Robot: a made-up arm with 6 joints.
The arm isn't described. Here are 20 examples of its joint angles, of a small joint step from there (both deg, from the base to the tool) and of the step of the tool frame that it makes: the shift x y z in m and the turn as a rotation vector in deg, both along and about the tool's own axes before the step.
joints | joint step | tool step
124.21 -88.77 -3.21 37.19 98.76 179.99 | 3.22 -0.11 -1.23 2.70 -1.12 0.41 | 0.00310 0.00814 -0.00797 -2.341 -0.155 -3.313
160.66 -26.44 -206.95 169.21 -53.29 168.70 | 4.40 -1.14 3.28 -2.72 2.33 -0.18 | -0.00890 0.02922 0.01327 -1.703 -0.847 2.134
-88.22 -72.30 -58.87 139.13 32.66 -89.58 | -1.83 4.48 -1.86 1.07 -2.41 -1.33 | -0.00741 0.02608 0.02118 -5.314 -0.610 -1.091
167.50 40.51 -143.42 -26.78 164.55 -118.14 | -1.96 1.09 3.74 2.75 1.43 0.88 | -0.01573 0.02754 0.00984 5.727 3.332 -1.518
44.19 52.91 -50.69 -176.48 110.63 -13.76 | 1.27 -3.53 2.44 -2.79 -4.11 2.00 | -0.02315 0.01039 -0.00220 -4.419 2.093 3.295
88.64 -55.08 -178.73 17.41 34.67 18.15 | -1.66 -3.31 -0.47 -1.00 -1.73 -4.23 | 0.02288 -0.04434 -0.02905 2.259 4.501 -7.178
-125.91 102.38 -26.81 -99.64 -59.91 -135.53 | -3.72 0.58 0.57 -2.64 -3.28 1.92 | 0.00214 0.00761 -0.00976 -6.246 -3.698 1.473
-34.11 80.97 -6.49 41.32 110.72 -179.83 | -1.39 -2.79 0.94 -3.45 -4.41 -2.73 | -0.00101 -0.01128 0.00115 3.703 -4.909 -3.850
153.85 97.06 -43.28 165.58 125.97 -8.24 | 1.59 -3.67 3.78 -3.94 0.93 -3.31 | -0.02822 0.01349 0.00002 -4.489 -1.252 -1.377
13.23 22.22 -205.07 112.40 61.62 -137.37 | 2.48 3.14 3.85 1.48 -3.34 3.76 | -0.05029 -0.04228 -0.02310 -4.395 -4.180 11.315
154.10 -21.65 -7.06 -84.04 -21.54 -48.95 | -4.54 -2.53 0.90 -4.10 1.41 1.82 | -0.00420 -0.01344 -0.00747 1.550 -3.557 1.048
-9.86 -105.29 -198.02 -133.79 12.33 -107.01 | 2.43 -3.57 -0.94 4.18 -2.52 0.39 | -0.00579 -0.05730 0.01724 2.302 -0.853 3.496
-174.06 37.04 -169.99 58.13 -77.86 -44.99 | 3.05 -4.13 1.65 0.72 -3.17 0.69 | 0.03622 -0.02427 -0.00164 -3.393 0.303 4.413
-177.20 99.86 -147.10 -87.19 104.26 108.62 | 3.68 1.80 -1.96 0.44 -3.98 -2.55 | -0.01080 0.00172 -0.04962 6.984 -0.080 -2.094
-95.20 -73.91 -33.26 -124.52 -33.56 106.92 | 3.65 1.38 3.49 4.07 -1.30 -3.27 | -0.01403 -0.00588 0.00690 6.906 -0.872 2.109
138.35 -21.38 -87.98 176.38 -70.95 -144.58 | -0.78 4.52 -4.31 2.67 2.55 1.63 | 0.02419 -0.01924 0.01976 2.987 0.676 3.150
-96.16 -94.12 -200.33 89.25 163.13 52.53 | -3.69 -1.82 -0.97 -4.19 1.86 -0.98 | 0.00343 -0.03943 0.01609 -6.153 -0.303 0.691
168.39 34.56 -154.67 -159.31 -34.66 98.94 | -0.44 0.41 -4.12 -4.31 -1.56 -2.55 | -0.00208 0.01618 -0.01230 -2.322 -1.666 -6.728
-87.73 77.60 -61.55 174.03 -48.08 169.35 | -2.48 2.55 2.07 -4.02 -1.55 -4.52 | -0.00979 0.01462 0.02517 1.031 -5.939 -6.676
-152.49 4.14 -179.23 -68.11 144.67 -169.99 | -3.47 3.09 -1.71 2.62 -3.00 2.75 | -0.01002 0.02534 0.00885 0.957 -2.381 2.737
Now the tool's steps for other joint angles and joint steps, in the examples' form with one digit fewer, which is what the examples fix.
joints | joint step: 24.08 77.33 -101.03 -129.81 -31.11 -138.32 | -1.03 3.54 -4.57 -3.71 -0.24 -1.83
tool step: 0.0225 -0.0006 0.0163 -0.27 1.24 -4.45
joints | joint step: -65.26 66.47 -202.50 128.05 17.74 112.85 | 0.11 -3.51 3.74 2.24 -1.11 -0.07
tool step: -0.0094 0.0114 0.0153 0.92 -0.90 2.21
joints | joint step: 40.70 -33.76 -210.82 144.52 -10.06 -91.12 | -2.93 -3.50 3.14 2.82 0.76 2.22
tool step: -0.0128 -0.0381 0.0116 2.54 -2.23 3.43
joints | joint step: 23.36 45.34 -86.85 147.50 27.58 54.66 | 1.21 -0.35 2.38 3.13 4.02 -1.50
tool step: 0.0158 0.0130 0.0014 -2.40 -1.25 1.27
